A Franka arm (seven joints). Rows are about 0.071 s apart.
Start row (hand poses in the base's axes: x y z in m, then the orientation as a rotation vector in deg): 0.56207 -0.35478 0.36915 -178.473 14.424 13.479
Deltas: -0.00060 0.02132 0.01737 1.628 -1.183 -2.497; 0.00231 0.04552 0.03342 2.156 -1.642 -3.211; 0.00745 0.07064 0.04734 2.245 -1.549 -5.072; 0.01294 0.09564 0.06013 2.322 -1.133 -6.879; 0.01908 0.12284 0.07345 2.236 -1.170 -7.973; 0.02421 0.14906 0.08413 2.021 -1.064 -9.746; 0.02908 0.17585 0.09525 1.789 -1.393 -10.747; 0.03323 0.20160 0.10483 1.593 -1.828 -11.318; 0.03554 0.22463 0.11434 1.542 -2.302 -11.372; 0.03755 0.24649 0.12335 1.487 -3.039 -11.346; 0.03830 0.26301 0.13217 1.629 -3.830 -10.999; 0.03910 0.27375 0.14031 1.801 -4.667 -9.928; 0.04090 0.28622 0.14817 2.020 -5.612 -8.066; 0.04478 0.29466 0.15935 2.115 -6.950 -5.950
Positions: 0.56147 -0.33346 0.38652 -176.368 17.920 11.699; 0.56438 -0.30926 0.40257 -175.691 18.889 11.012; 0.56952 -0.28414 0.41649 -175.136 21.701 11.135; 0.57501 -0.25914 0.42928 -174.556 24.429 11.750; 0.58115 -0.23194 0.44260 -174.321 26.103 11.669; 0.58628 -0.20572 0.45328 -173.974 28.836 11.785; 0.59115 -0.17893 0.46440 -173.875 30.401 11.244; 0.59530 -0.15318 0.47398 -173.878 31.306 10.551; 0.59761 -0.13015 0.48349 -173.914 31.391 9.816; 0.59962 -0.10829 0.49250 -173.979 31.350 8.678; 0.60037 -0.09177 0.50132 -173.957 30.769 7.479; 0.60117 -0.08103 0.50946 -174.135 29.089 6.226; 0.60297 -0.06856 0.51732 -174.480 26.202 4.822; 0.60685 -0.06012 0.52850 -174.938 22.950 2.804
